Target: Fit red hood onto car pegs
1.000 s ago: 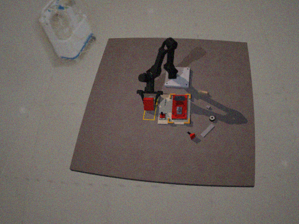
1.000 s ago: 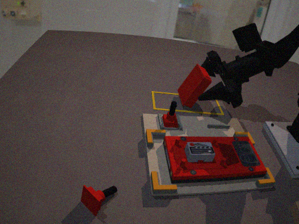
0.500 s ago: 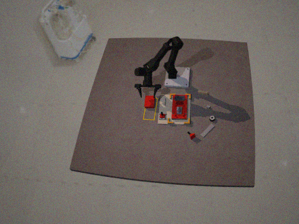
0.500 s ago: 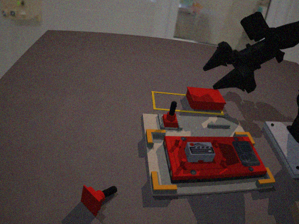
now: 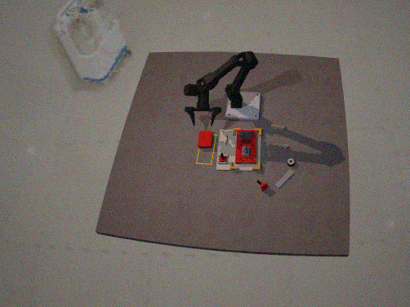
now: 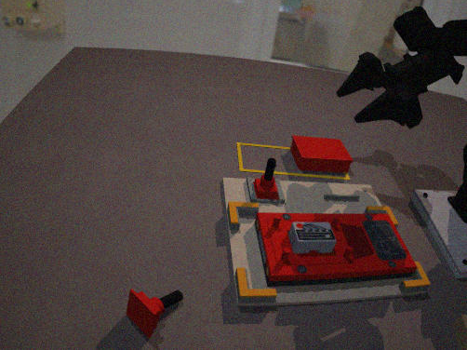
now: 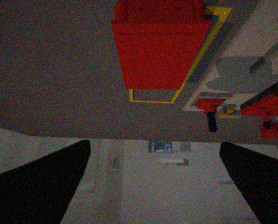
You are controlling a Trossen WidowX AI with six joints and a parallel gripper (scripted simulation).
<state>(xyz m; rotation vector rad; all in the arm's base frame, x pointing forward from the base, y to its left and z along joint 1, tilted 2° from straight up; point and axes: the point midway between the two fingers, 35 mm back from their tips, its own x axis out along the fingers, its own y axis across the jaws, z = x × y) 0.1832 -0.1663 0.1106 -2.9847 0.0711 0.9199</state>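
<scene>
Right now the red hood is 9 cm below my gripper tip and 2 cm ahead of it. The rest, counted from my gripper tip: jig (20 cm to the left, 10 cm below, 9 cm ahead); then wooden block (40 cm to the left, 9 cm below, 5 cm behind); then grey engine block (23 cm to the left, 11 cm ahead, 8 cm below).
</scene>
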